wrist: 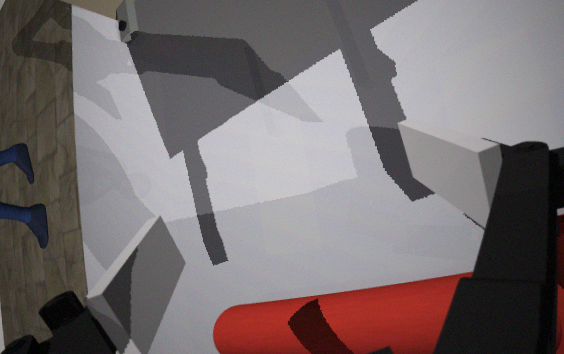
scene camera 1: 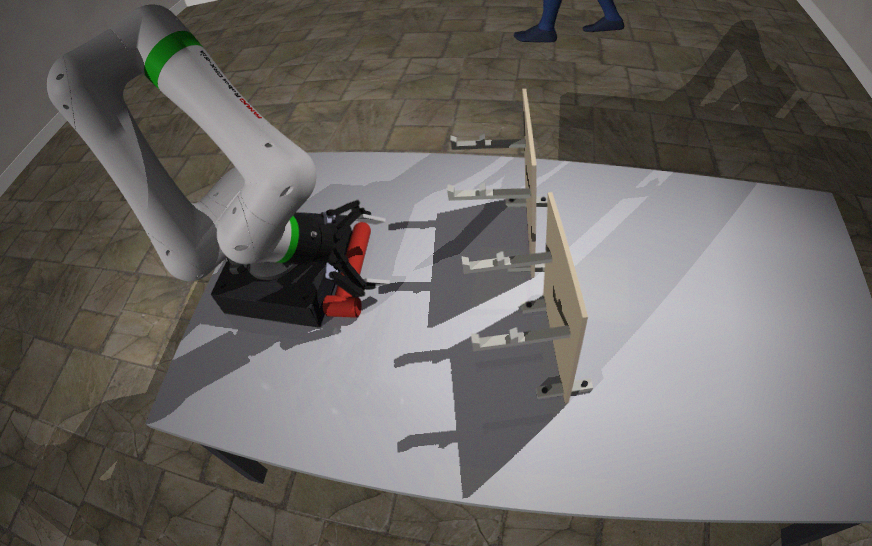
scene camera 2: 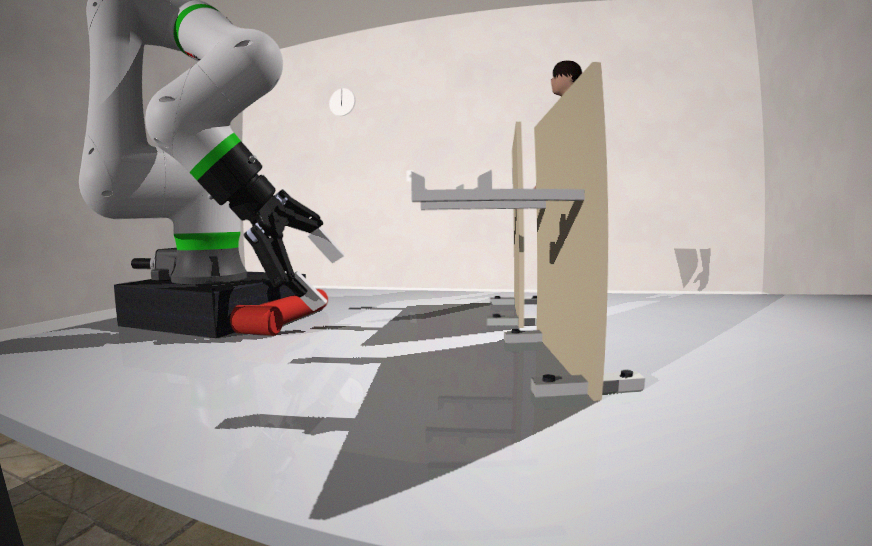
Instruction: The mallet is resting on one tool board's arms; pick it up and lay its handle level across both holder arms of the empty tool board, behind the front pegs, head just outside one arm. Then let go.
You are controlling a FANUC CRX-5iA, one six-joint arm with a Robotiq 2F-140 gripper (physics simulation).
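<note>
The red mallet [scene camera 1: 361,237] [scene camera 2: 257,319] [wrist: 395,311] lies on the table beside the robot's black base, its head toward scene camera 2. My gripper [scene camera 1: 375,250] [scene camera 2: 320,270] [wrist: 286,196] is open and empty. Its fingers are spread along the handle's length; in the wrist view the handle lies below them. One finger overlaps the handle in the scene camera 2 view; contact is unclear. The near tool board [scene camera 1: 567,295] [scene camera 2: 571,257] and the far tool board [scene camera 1: 530,170] [scene camera 2: 518,154] stand upright. Their holder arms, with pegs, point toward the robot and bear no mallet.
The black base [scene camera 1: 267,299] [scene camera 2: 170,308] stands right behind the mallet. The boards' feet [scene camera 1: 547,387] [scene camera 2: 559,385] rest on the white table [scene camera 1: 707,385] [scene camera 2: 740,450]. The holder arms jut out well above it. A person's feet [scene camera 1: 537,33] [wrist: 36,225] show beyond the table.
</note>
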